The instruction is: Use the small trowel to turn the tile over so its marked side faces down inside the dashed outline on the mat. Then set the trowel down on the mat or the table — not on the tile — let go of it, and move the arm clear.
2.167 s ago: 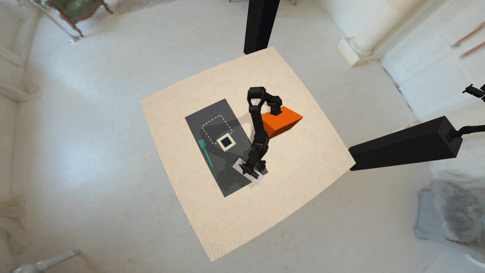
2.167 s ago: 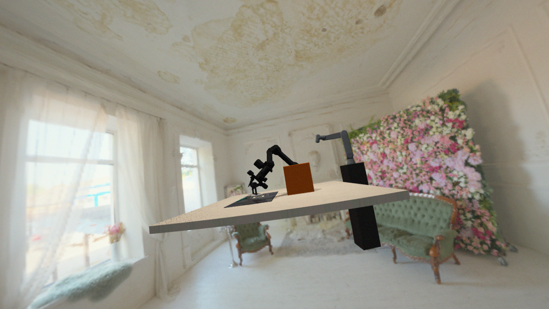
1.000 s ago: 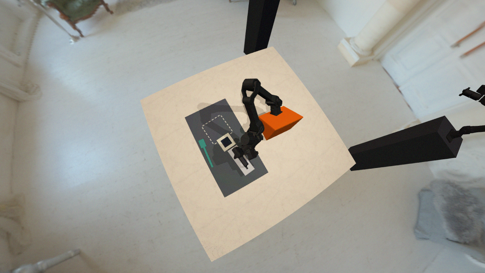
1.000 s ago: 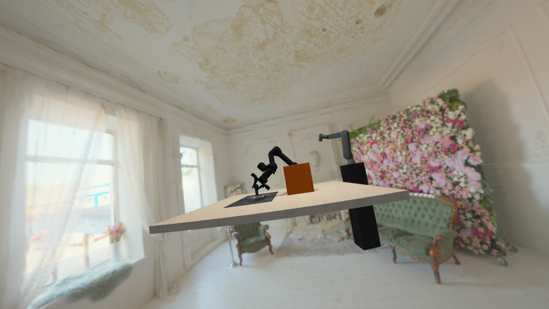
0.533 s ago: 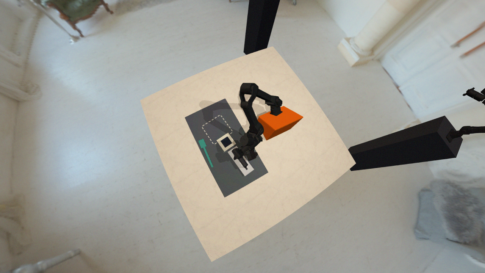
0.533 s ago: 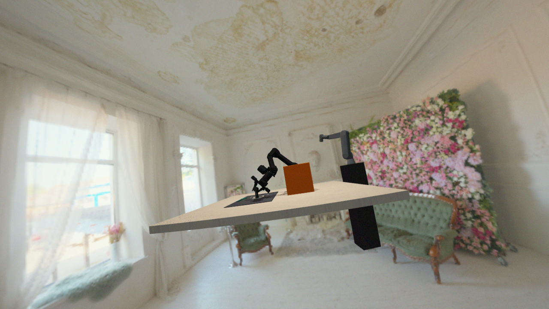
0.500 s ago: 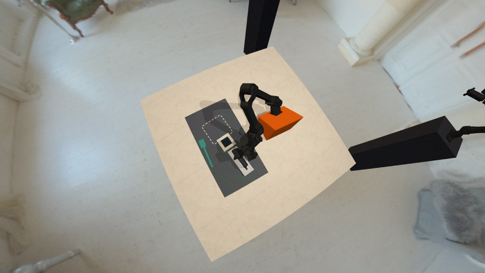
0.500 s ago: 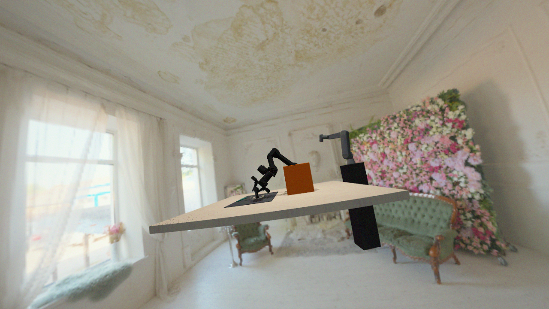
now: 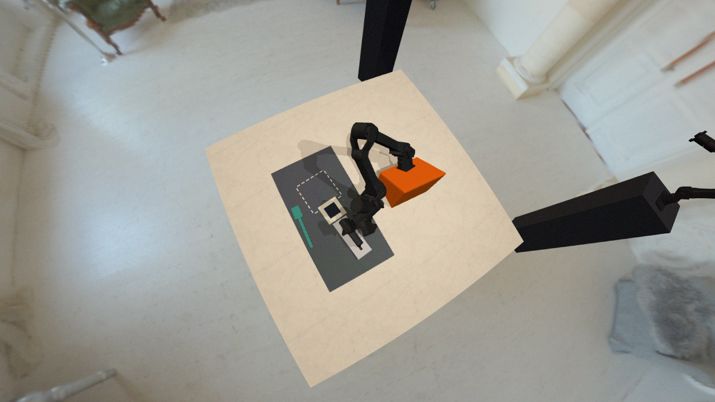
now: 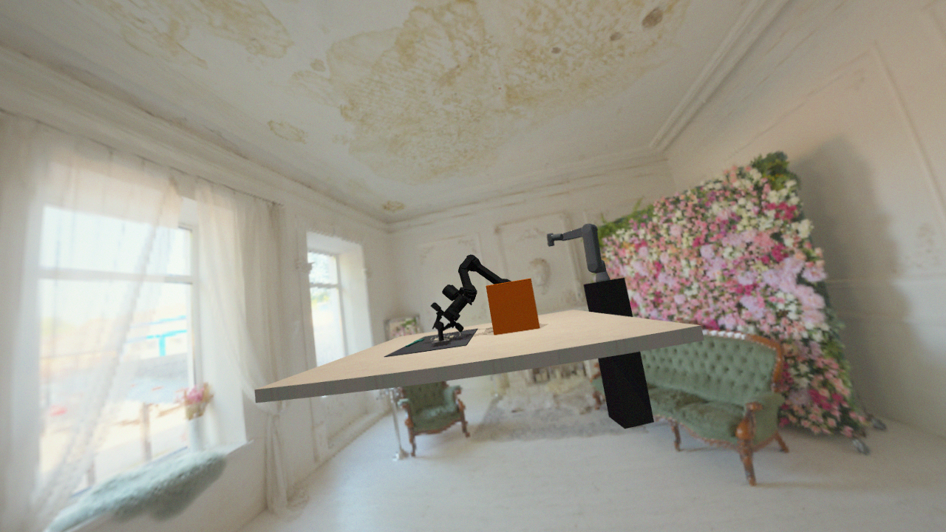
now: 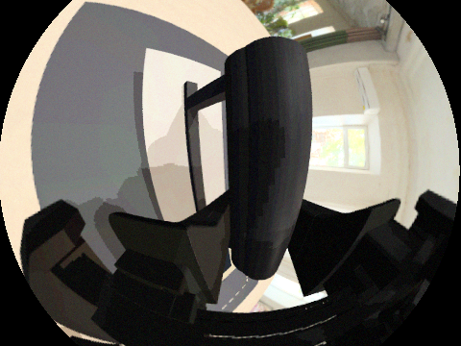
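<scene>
Right now my gripper tip is 2 cm past the tile, 13 cm to the left of it and 5 cm above it. Also, from my gripper tip: teal flat tool 13 cm ahead, 17 cm to the right, 5 cm below; then small trowel 3 cm behind, 1 cm below; then mat 1 cm behind, 13 cm to the right, 8 cm below.
</scene>
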